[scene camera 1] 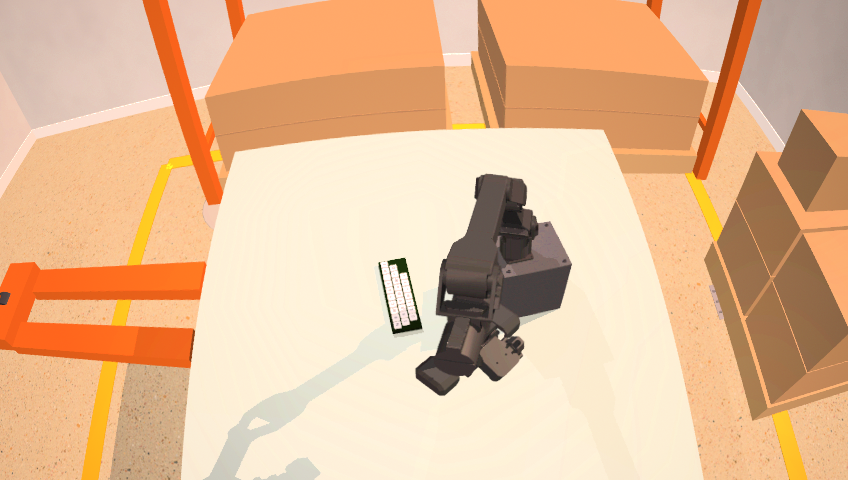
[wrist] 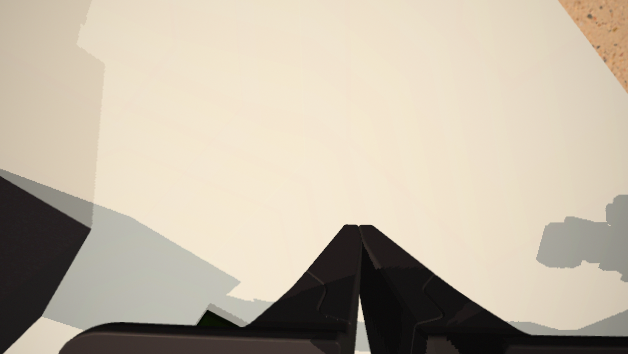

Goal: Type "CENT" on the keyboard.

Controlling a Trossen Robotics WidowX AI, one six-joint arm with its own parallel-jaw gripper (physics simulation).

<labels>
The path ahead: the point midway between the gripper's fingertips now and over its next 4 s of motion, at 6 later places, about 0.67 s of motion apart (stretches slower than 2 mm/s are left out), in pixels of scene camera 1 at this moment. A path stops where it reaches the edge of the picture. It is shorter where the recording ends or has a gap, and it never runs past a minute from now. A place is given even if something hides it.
My gripper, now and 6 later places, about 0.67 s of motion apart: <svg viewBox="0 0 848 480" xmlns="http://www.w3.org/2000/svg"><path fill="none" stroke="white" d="M467 375L467 377L419 304L383 241L386 256L394 291L392 292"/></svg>
</labels>
